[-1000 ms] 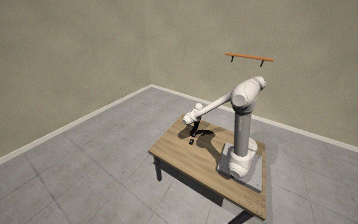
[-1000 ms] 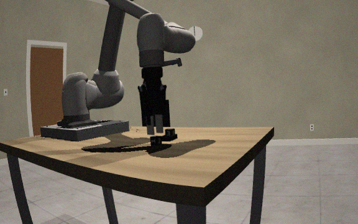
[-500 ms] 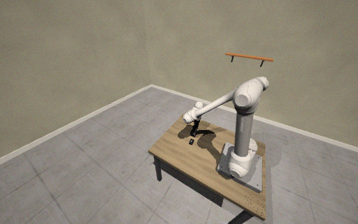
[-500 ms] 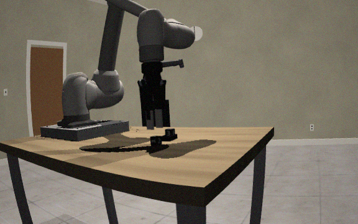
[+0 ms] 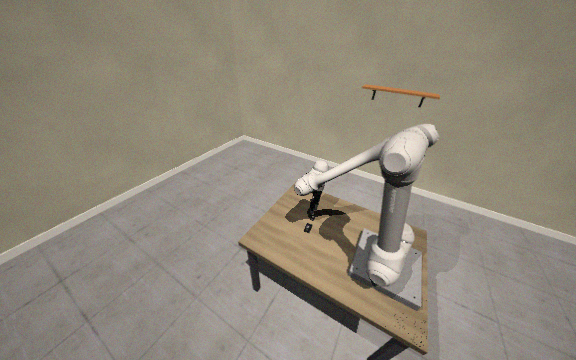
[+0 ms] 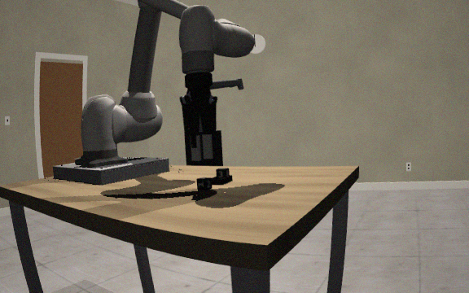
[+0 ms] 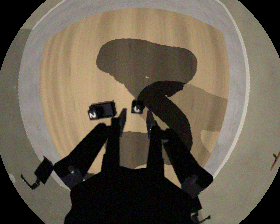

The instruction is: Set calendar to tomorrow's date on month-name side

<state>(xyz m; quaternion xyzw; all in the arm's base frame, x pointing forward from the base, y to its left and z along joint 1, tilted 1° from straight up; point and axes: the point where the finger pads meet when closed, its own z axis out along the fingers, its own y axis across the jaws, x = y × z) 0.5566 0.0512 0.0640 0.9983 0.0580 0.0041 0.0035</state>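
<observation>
Right now the dark cube is 100 mm below my hand. The rest, counted from my hand: dark calendar tray 100 mm to the left, 100 mm below, 40 mm behind.
</observation>
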